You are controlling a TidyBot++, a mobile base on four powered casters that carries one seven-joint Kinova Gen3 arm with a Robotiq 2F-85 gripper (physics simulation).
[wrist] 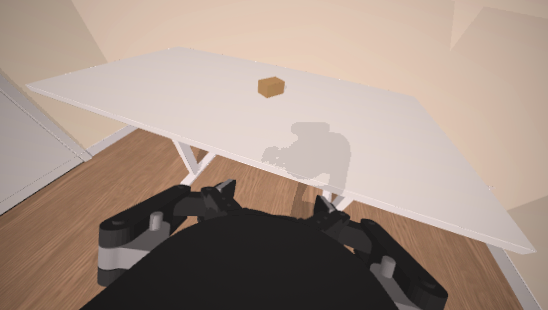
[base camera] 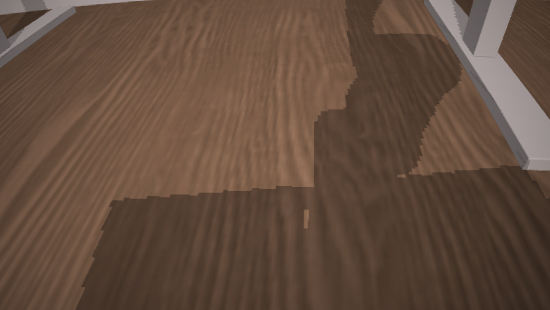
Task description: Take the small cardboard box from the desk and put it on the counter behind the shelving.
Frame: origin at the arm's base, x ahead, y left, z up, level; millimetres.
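Where they show: gripper, between the fingertips: (wrist: pixel 274 196).
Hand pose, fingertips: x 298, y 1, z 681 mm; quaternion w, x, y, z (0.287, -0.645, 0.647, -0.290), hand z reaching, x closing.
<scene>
After its pixels a point has its place.
The small cardboard box (wrist: pixel 271 87) {x 794, y 77, z 593 mm} sits upright on the white desk (wrist: pixel 210 107) {x 648, y 261, z 554 mm}, towards its far edge, a little left of the middle of the wrist view. My gripper (wrist: pixel 274 196) {x 298, y 1, z 681 mm} is open, with a wide gap between its fingertips and no thing in it. It is on the near side of the desk, well apart from the box. The counter and the shelving do not show in these views.
The desk's white feet (base camera: pixel 487 70) (base camera: pixel 37 35) {x 1088, y 701, z -384 mm} stand on the wooden floor (base camera: pixel 225 100) {x 644, y 91, z -397 mm} at the right and upper left of the base camera view. A beige wall (wrist: pixel 300 35) {x 1274, y 1, z 711 mm} rises behind the desk. A light grey panel (wrist: pixel 30 150) {x 695, y 1889, z -91 mm} stands at the left of the wrist view.
</scene>
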